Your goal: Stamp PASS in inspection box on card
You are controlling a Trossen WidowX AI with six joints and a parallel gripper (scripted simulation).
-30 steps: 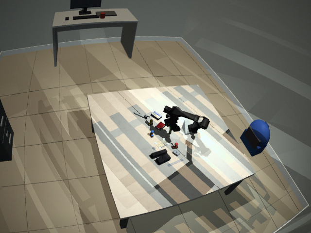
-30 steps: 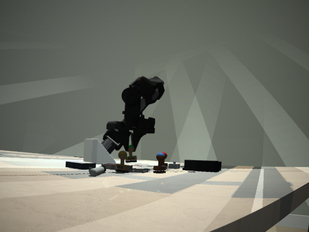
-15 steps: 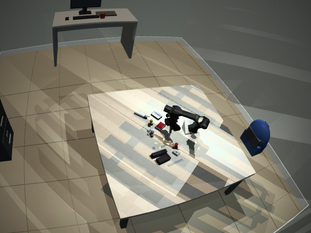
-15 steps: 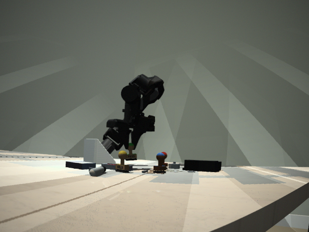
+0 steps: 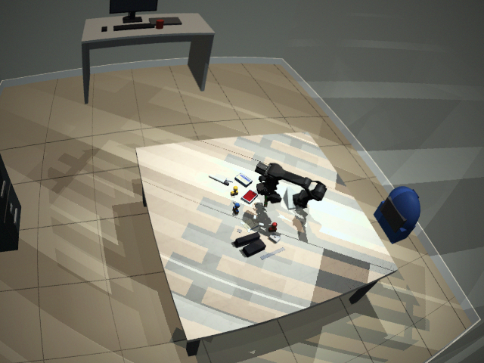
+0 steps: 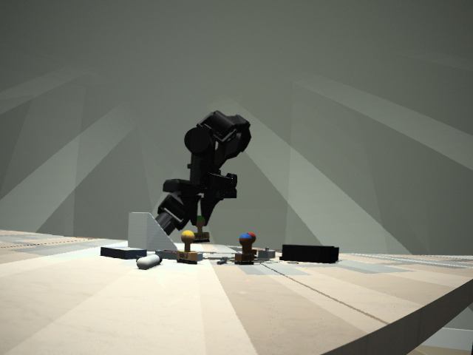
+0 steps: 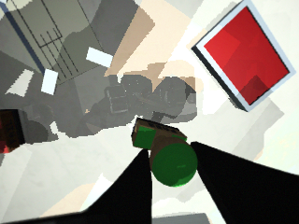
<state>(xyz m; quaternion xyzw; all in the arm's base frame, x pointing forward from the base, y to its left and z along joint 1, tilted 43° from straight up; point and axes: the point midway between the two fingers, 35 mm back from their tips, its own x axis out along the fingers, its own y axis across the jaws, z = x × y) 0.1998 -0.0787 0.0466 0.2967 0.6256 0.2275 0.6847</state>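
My gripper tip is 100 mm to the left of the red ink pad, 70 mm above it and 40 mm short of it. The rest, counted from my gripper tip: cream paper card: 110 mm ahead, 80 mm to the left, 80 mm below; green-knobbed stamp: 20 mm below; red-knobbed stamp: 160 mm to the left, 60 mm below, 20 mm ahead.
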